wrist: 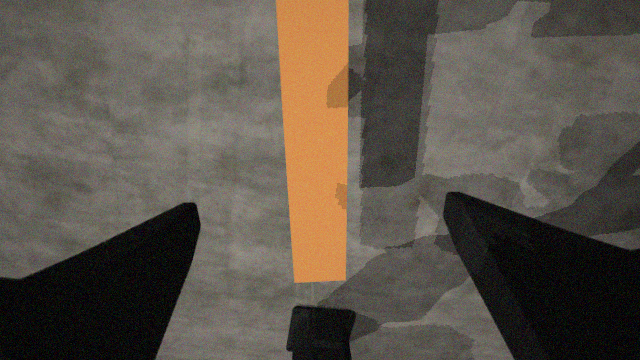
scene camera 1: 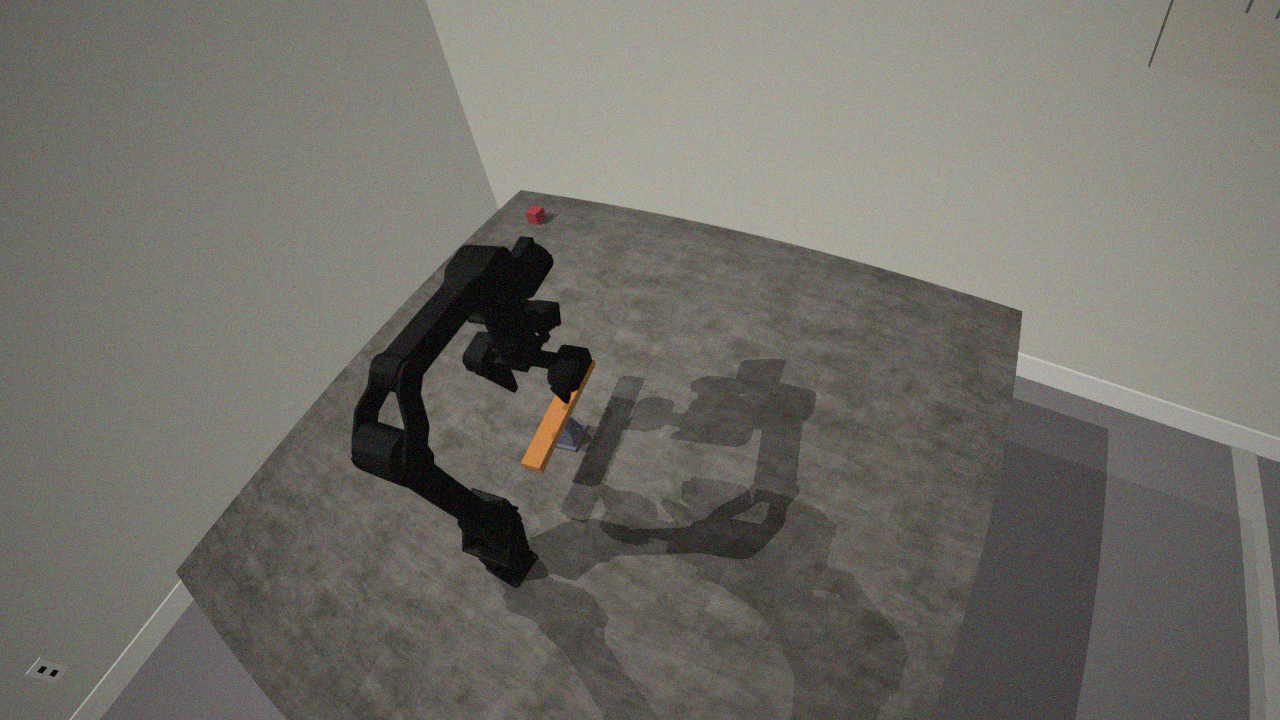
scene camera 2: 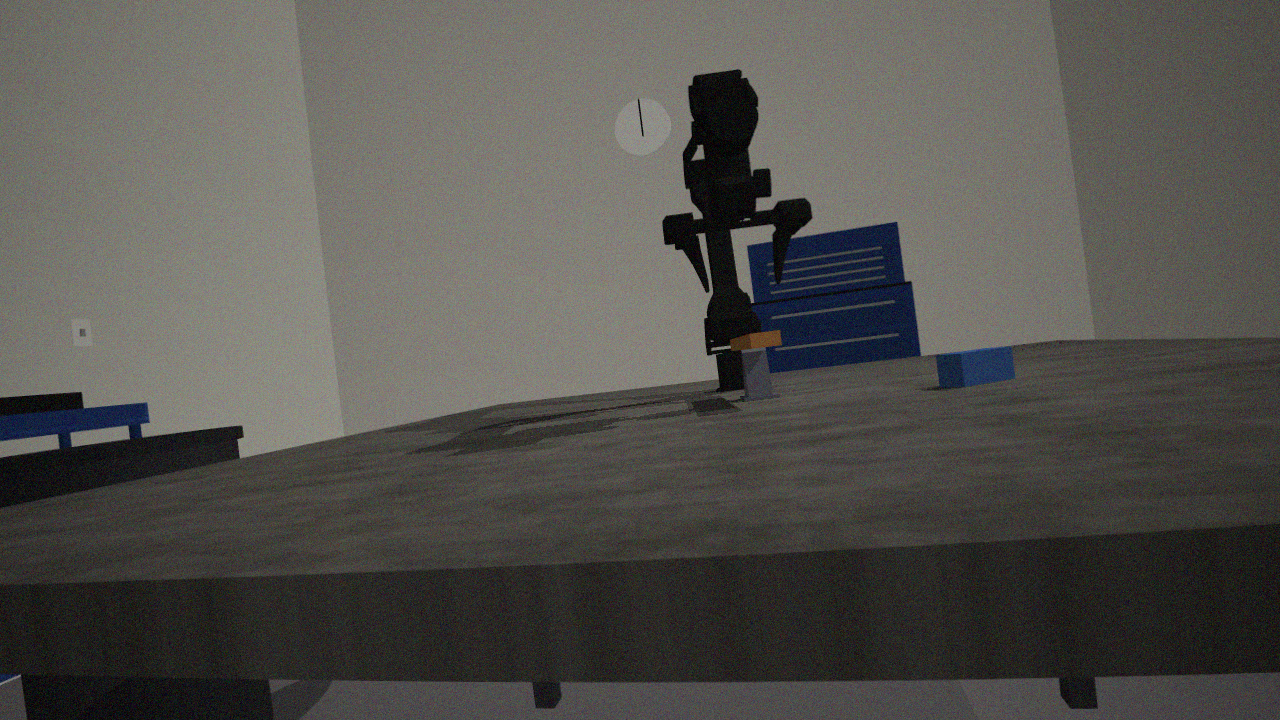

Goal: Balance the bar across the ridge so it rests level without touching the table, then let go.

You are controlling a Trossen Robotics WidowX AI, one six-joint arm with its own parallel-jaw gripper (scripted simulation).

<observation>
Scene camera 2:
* my gripper: 743,287
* orange bar: 771,338
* blue block: 987,365
</observation>
